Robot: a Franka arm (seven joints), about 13 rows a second.
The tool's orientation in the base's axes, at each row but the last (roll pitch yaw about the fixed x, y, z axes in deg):
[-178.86, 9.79, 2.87]
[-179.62, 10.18, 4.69]
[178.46, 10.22, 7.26]
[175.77, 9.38, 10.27]
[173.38, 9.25, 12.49]
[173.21, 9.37, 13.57]
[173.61, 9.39, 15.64]
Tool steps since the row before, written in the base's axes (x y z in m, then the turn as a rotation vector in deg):
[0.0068, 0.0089, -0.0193, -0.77, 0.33, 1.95]
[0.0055, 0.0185, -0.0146, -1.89, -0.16, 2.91]
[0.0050, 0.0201, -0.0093, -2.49, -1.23, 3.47]
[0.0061, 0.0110, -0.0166, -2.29, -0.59, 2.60]
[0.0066, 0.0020, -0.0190, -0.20, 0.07, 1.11]
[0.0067, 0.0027, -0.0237, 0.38, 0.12, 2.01]
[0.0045, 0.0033, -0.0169, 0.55, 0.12, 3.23]
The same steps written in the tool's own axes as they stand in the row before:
[0.0104, -0.0082, 0.0180, -1.07, -0.40, -1.79]
[0.0095, -0.0179, 0.0133, -2.38, -0.01, -2.53]
[0.0090, -0.0195, 0.0073, -3.20, 0.98, -2.92]
[0.0106, -0.0108, 0.0143, -2.75, 0.33, -2.16]
[0.0098, -0.0026, 0.0175, -0.36, 0.01, -1.07]
[0.0109, -0.0037, 0.0219, 0.06, 0.21, -2.04]
[0.0079, -0.0037, 0.0155, 0.03, 0.40, -3.25]

